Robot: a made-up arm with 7 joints. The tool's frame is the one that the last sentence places. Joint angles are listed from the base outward.
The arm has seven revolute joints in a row. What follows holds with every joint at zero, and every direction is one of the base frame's. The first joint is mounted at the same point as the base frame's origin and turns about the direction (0, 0.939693, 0.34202), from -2.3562 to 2.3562 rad. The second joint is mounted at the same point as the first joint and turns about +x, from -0.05 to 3.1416 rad. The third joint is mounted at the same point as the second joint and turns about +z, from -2.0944 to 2.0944 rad. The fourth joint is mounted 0.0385 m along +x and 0.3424 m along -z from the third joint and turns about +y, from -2.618 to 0.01 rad. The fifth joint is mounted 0.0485 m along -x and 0.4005 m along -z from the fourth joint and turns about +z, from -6.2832 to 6.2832 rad. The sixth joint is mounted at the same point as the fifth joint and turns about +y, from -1.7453 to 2.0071 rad. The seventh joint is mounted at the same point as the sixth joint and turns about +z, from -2.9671 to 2.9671 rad. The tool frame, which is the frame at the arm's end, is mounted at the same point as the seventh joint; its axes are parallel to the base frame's.
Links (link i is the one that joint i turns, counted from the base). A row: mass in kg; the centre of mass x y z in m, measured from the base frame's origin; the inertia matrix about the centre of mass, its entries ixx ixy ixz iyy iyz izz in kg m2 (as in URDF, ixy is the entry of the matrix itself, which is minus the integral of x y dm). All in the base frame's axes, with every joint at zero. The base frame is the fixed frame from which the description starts. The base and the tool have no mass.
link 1: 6.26; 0.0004 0.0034 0.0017; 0.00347 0 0 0.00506 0.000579 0.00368
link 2: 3.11; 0.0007 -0.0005 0.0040; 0.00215 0 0 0.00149 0 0.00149
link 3: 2.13; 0.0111 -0.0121 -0.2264; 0.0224 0 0.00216 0.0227 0 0.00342
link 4: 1.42; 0.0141 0.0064 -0.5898; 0.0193 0 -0.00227 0.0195 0 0.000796
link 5: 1.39; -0.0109 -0.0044 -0.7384; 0.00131 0 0 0.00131 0 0.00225
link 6: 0.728; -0.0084 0.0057 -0.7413; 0.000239 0 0 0.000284 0 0.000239
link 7: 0.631; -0.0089 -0.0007 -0.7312; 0.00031 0 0 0.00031 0 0.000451
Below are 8 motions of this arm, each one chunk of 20 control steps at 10 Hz.
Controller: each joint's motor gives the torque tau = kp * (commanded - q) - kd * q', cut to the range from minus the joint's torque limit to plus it. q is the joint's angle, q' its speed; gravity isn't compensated. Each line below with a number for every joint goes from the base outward.
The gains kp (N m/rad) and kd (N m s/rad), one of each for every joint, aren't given. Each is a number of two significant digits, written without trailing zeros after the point. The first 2 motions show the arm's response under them.
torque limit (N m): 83 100 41 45 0.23 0.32 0.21
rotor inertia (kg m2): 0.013 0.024 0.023 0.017 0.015 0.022 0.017
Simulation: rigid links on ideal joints. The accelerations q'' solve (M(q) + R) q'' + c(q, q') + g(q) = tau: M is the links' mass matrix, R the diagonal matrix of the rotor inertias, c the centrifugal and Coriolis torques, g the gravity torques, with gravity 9.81 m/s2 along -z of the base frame. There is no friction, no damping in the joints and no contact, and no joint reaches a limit. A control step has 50 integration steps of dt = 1/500 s. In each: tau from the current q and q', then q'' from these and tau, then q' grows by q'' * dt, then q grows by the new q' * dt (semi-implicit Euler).
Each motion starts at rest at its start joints. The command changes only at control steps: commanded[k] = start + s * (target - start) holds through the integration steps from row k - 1 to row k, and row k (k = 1, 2, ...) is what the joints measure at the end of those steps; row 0 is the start. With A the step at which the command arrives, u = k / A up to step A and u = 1 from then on. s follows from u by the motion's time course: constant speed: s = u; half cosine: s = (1 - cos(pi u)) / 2; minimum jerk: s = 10 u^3 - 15 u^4 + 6 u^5; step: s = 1 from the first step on.
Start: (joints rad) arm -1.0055 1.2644 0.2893 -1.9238 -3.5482 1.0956 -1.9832
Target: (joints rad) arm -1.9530 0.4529 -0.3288 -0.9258 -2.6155 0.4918 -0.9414
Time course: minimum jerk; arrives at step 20
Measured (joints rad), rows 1 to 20:
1: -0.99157 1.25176 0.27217 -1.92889 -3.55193 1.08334 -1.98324
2: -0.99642 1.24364 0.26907 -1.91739 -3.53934 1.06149 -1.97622
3: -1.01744 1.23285 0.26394 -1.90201 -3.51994 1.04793 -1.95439
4: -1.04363 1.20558 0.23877 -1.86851 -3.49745 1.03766 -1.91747
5: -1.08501 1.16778 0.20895 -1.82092 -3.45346 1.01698 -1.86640
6: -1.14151 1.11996 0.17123 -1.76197 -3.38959 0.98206 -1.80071
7: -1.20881 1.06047 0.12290 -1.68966 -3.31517 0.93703 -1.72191
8: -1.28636 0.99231 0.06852 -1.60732 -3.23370 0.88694 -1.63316
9: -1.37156 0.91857 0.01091 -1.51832 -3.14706 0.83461 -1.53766
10: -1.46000 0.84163 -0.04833 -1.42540 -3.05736 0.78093 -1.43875
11: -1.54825 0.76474 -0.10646 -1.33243 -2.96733 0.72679 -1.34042
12: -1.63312 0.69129 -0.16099 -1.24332 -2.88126 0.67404 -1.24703
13: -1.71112 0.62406 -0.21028 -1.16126 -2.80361 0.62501 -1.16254
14: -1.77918 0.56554 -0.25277 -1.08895 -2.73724 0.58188 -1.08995
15: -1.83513 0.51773 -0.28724 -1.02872 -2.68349 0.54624 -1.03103
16: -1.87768 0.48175 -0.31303 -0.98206 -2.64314 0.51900 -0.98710
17: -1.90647 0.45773 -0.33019 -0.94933 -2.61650 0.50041 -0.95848
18: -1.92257 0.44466 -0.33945 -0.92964 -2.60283 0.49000 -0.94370
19: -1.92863 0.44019 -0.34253 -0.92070 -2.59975 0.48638 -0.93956
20: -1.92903 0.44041 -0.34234 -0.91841 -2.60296 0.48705 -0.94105
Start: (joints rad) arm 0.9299 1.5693 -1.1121 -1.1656 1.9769 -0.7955 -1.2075
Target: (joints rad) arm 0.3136 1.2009 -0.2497 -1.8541 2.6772 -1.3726 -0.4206
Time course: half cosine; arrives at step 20
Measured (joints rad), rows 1 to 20:
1: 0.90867 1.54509 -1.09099 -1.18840 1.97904 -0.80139 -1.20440
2: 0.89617 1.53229 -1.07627 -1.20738 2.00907 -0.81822 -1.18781
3: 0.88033 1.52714 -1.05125 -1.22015 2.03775 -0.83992 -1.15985
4: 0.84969 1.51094 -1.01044 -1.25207 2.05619 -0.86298 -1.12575
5: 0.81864 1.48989 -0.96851 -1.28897 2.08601 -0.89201 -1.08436
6: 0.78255 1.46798 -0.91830 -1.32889 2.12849 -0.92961 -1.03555
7: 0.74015 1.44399 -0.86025 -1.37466 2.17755 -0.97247 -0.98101
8: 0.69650 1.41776 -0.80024 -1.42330 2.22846 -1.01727 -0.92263
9: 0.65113 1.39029 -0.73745 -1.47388 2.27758 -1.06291 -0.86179
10: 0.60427 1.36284 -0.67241 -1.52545 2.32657 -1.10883 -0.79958
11: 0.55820 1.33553 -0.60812 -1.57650 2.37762 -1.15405 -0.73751
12: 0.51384 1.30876 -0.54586 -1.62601 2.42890 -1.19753 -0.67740
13: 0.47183 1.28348 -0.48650 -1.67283 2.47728 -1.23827 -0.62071
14: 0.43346 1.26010 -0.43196 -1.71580 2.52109 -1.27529 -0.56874
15: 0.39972 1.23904 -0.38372 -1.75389 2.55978 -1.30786 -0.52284
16: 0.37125 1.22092 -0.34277 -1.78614 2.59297 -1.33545 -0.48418
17: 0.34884 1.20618 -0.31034 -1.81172 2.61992 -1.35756 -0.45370
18: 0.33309 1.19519 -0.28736 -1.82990 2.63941 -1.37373 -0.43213
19: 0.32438 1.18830 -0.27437 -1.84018 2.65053 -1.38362 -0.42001
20: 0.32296 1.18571 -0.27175 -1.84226 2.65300 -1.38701 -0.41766
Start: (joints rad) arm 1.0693 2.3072 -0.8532 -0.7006 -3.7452 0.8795 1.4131
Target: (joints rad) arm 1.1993 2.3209 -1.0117 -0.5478 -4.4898 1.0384 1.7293
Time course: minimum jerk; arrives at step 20
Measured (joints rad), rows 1 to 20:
1: 1.07697 2.29520 -0.84230 -0.72959 -3.75672 0.87859 1.41299
2: 1.07890 2.28412 -0.84975 -0.73219 -3.78171 0.87730 1.41459
3: 1.07933 2.29311 -0.84904 -0.72309 -3.79867 0.87871 1.42143
4: 1.08298 2.29642 -0.85413 -0.71554 -3.81158 0.88448 1.43278
5: 1.08968 2.29311 -0.86283 -0.71141 -3.83896 0.89277 1.44838
6: 1.09732 2.29345 -0.87240 -0.70222 -3.88886 0.90251 1.46828
7: 1.10626 2.29647 -0.88341 -0.68926 -3.95235 0.91423 1.49210
8: 1.11692 2.29794 -0.89650 -0.67625 -4.01844 0.92813 1.51902
9: 1.12861 2.29882 -0.91071 -0.66273 -4.08469 0.94348 1.54803
10: 1.14064 2.30068 -0.92518 -0.64798 -4.15323 0.95939 1.57794
11: 1.15270 2.30277 -0.93958 -0.63313 -4.22373 0.97515 1.60753
12: 1.16438 2.30444 -0.95344 -0.61923 -4.29222 0.99023 1.63562
13: 1.17516 2.30595 -0.96615 -0.60651 -4.35402 1.00410 1.66115
14: 1.18462 2.30743 -0.97722 -0.59528 -4.40622 1.01625 1.68322
15: 1.19248 2.30866 -0.98634 -0.58604 -4.44796 1.02623 1.70112
16: 1.19853 2.30954 -0.99329 -0.57909 -4.47935 1.03379 1.71442
17: 1.20272 2.31013 -0.99801 -0.57438 -4.50039 1.03891 1.72309
18: 1.20517 2.31048 -1.00068 -0.57173 -4.51137 1.04177 1.72760
19: 1.20621 2.31061 -1.00171 -0.57074 -4.51392 1.04275 1.72889
20: 1.20641 2.31058 -1.00181 -0.57069 -4.51158 1.04253 1.72848

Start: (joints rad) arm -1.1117 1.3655 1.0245 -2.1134 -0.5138 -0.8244 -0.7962
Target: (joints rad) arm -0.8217 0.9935 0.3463 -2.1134 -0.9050 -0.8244 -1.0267
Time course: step
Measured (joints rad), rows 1 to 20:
1: -0.82021 0.99313 0.92041 -2.09243 -0.67716 -0.84671 -0.87003
2: -0.79767 0.96837 0.13588 -1.96076 -0.98851 -0.87141 -1.05204
3: -0.79860 0.96172 -0.38269 -2.12790 -1.06764 -0.84818 -1.15563
4: -0.77679 0.97200 -0.42937 -2.10559 -0.92128 -0.77975 -1.13075
5: -0.78800 0.96620 -0.02023 -2.09411 -0.68690 -0.75054 -0.99776
6: -0.83366 1.00666 0.57760 -2.08997 -0.49291 -0.80262 -0.93970
7: -0.83051 1.00428 0.55829 -2.12543 -0.57724 -0.86281 -1.00999
8: -0.78521 0.96608 0.18324 -2.10600 -0.87194 -0.85668 -1.07208
9: -0.78711 0.96361 0.27064 -2.10530 -0.98137 -0.78553 -1.02383
10: -0.82789 1.00103 0.38649 -2.12088 -0.95400 -0.76909 -1.00315
11: -0.79724 0.97501 0.30787 -2.11635 -0.92080 -0.80248 -1.03284
12: -0.80552 0.98148 0.34288 -2.10844 -0.85285 -0.80873 -1.03299
13: -0.80875 0.98360 0.33543 -2.12060 -0.86390 -0.80742 -1.02048
14: -0.80396 0.98036 0.33278 -2.11275 -0.90556 -0.80015 -1.02158
15: -0.80655 0.98206 0.33618 -2.11550 -0.92022 -0.79640 -1.02787
16: -0.80601 0.98174 0.33468 -2.11561 -0.90797 -0.79829 -1.02708
17: -0.80569 0.98150 0.33475 -2.11479 -0.88992 -0.80073 -1.02360
18: -0.80603 0.98172 0.33506 -2.11532 -0.88647 -0.80145 -1.02418
19: -0.80589 0.98164 0.33485 -2.11517 -0.89580 -0.80078 -1.02593
20: -0.80591 0.98164 0.33492 -2.11514 -0.90328 -0.79997 -1.02557

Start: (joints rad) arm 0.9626 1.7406 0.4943 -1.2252 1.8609 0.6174 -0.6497
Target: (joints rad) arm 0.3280 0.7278 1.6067 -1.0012 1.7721 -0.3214 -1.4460
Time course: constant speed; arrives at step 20
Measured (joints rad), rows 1 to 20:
1: 0.93757 1.67805 0.53164 -1.21866 1.84468 0.58996 -0.68751
2: 0.90857 1.61769 0.58497 -1.19783 1.83542 0.52276 -0.74779
3: 0.87307 1.57235 0.64627 -1.18913 1.83889 0.45175 -0.78629
4: 0.84112 1.52102 0.70152 -1.17634 1.84092 0.40014 -0.81607
5: 0.81048 1.46549 0.75537 -1.16022 1.83677 0.35975 -0.85762
6: 0.77816 1.41363 0.81209 -1.14708 1.82992 0.31731 -0.90232
7: 0.74577 1.36244 0.86874 -1.13447 1.82420 0.26997 -0.94079
8: 0.71392 1.30956 0.92460 -1.12046 1.82091 0.22077 -0.97829
9: 0.68187 1.25688 0.98076 -1.10666 1.81851 0.17284 -1.01891
10: 0.64956 1.20487 1.03715 -1.09349 1.81486 0.12709 -1.05966
11: 0.61723 1.15270 1.09345 -1.08015 1.80971 0.08250 -1.09884
12: 0.58483 1.10041 1.14973 -1.06667 1.80439 0.03781 -1.13813
13: 0.55229 1.04835 1.20611 -1.05339 1.79969 -0.00724 -1.17818
14: 0.51964 0.99648 1.26258 -1.04023 1.79527 -0.05227 -1.21808
15: 0.48692 0.94470 1.31914 -1.02711 1.79049 -0.09698 -1.25762
16: 0.45415 0.89308 1.37581 -1.01412 1.78518 -0.14148 -1.29729
17: 0.42137 0.84169 1.43259 -1.00131 1.77965 -0.18601 -1.33715
18: 0.38860 0.79051 1.48948 -0.98868 1.77418 -0.23076 -1.37696
19: 0.35588 0.73955 1.54644 -0.97626 1.76879 -0.27575 -1.41669
20: 0.32322 0.68880 1.60346 -0.96407 1.76334 -0.32098 -1.45649

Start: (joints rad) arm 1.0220 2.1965 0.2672 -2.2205 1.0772 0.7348 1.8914
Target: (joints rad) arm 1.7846 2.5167 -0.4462 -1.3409 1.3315 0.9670 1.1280
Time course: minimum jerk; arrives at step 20
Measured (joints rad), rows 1 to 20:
1: 1.03904 2.19280 0.24447 -2.22096 1.07266 0.74057 1.89002
2: 1.04296 2.19503 0.24435 -2.21316 1.06946 0.74609 1.88452
3: 1.05596 2.20142 0.23082 -2.19574 1.07278 0.75198 1.86871
4: 1.08375 2.20918 0.20146 -2.16680 1.08332 0.75918 1.84155
5: 1.11815 2.22350 0.16938 -2.12516 1.09880 0.76953 1.80397
6: 1.16473 2.24151 0.12437 -2.07160 1.11596 0.78568 1.75558
7: 1.22026 2.26352 0.07212 -2.00778 1.13498 0.80623 1.69753
8: 1.28229 2.28950 0.01486 -1.93559 1.15676 0.82931 1.63212
9: 1.34963 2.31787 -0.04708 -1.85786 1.18101 0.85357 1.56197
10: 1.41914 2.34797 -0.11019 -1.77747 1.20605 0.87784 1.48971
11: 1.48811 2.37882 -0.17211 -1.69738 1.23017 0.90124 1.41815
12: 1.55420 2.40903 -0.23086 -1.62072 1.25262 0.92292 1.35024
13: 1.61489 2.43750 -0.28404 -1.55033 1.27316 0.94210 1.28861
14: 1.66807 2.46312 -0.32981 -1.48871 1.29150 0.95825 1.23546
15: 1.71216 2.48482 -0.36695 -1.43795 1.30700 0.97114 1.19244
16: 1.74608 2.50186 -0.39467 -1.39933 1.31893 0.98076 1.16049
17: 1.76949 2.51396 -0.41294 -1.37313 1.32697 0.98720 1.13963
18: 1.78307 2.52130 -0.42265 -1.35845 1.33138 0.99073 1.12882
19: 1.78868 2.52466 -0.42576 -1.35290 1.33291 0.99189 1.12578
20: 1.78956 2.52550 -0.42556 -1.35238 1.33273 0.99155 1.12682

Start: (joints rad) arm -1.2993 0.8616 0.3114 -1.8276 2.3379 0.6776 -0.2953
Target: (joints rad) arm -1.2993 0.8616 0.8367 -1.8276 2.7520 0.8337 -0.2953
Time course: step
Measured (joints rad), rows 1 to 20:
1: -1.27966 0.82417 0.64302 -1.81975 2.42165 0.72235 -0.29409
2: -1.29313 0.87612 1.13444 -1.82442 2.66589 0.83346 -0.29404
3: -1.28999 0.86748 1.20259 -1.83786 2.82986 0.89251 -0.30281
4: -1.29324 0.86257 0.83893 -1.81921 2.78602 0.86511 -0.30258
5: -1.28184 0.82399 0.73906 -1.82923 2.74687 0.81602 -0.28697
6: -1.28577 0.86383 0.91513 -1.81956 2.75700 0.78628 -0.29041
7: -1.29310 0.85647 0.82224 -1.84309 2.71590 0.80438 -0.30553
8: -1.28268 0.84611 0.85290 -1.82023 2.72756 0.81795 -0.29783
9: -1.28886 0.85497 0.85034 -1.83145 2.75049 0.81987 -0.29202
10: -1.28768 0.85217 0.84600 -1.83109 2.75350 0.81493 -0.29649
11: -1.28669 0.85175 0.84985 -1.82779 2.74456 0.81024 -0.29866
12: -1.28764 0.85239 0.84746 -1.83022 2.73642 0.81016 -0.29644
13: -1.28730 0.85233 0.84889 -1.82943 2.73725 0.81221 -0.29564
14: -1.28731 0.85216 0.84810 -1.82944 2.74244 0.81356 -0.29682
15: -1.28733 0.85223 0.84841 -1.82951 2.74530 0.81330 -0.29699
16: -1.28735 0.85227 0.84838 -1.82952 2.74363 0.81254 -0.29639
17: -1.28733 0.85222 0.84831 -1.82949 2.74096 0.81221 -0.29640
18: -1.28733 0.85224 0.84838 -1.82950 2.74044 0.81237 -0.29672
19: -1.28734 0.85224 0.84834 -1.82951 2.74171 0.81263 -0.29668
20: -1.28733 0.85223 0.84835 -1.82950 2.74279 0.81271 -0.29650

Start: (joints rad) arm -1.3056 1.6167 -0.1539 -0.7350 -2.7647 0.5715 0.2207
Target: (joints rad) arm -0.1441 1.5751 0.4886 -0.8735 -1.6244 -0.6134 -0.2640
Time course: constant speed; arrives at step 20
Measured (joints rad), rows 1 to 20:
1: -1.23042 1.60235 -0.13388 -0.71572 -2.72944 0.53812 0.19796
2: -1.16952 1.58651 -0.10689 -0.72598 -2.64347 0.47253 0.16227
3: -1.11547 1.59206 -0.06851 -0.73415 -2.55296 0.39869 0.13974
4: -1.05765 1.59039 -0.03668 -0.74031 -2.49916 0.33389 0.12071
5: -0.99802 1.58265 -0.00748 -0.74756 -2.46458 0.28070 0.09493
6: -0.94012 1.57965 0.02514 -0.75407 -2.41781 0.23057 0.06819
7: -0.88278 1.57769 0.05779 -0.76146 -2.35408 0.17529 0.04487
8: -0.82456 1.57374 0.08914 -0.76843 -2.28749 0.11554 0.02196
9: -0.76645 1.57001 0.12083 -0.77528 -2.22888 0.05624 -0.00266
10: -0.70872 1.56714 0.15297 -0.78242 -2.17683 -0.00110 -0.02752
11: -0.65091 1.56408 0.18486 -0.78955 -2.12389 -0.05793 -0.05159
12: -0.59303 1.56085 0.21665 -0.79659 -2.06618 -0.11528 -0.07557
13: -0.53526 1.55787 0.24858 -0.80372 -2.00604 -0.17329 -0.09986
14: -0.47755 1.55504 0.28052 -0.81090 -1.94726 -0.23172 -0.12417
15: -0.41983 1.55221 0.31241 -0.81809 -1.89065 -0.29025 -0.14837
16: -0.36214 1.54948 0.34433 -0.82530 -1.83435 -0.34878 -0.17261
17: -0.30449 1.54688 0.37626 -0.83255 -1.77679 -0.40744 -0.19690
18: -0.24687 1.54436 0.40819 -0.83984 -1.71818 -0.46637 -0.22115
19: -0.18927 1.54193 0.44013 -0.84715 -1.65957 -0.52557 -0.24538
20: -0.13169 1.53962 0.47207 -0.85450 -1.60148 -0.58497 -0.26965

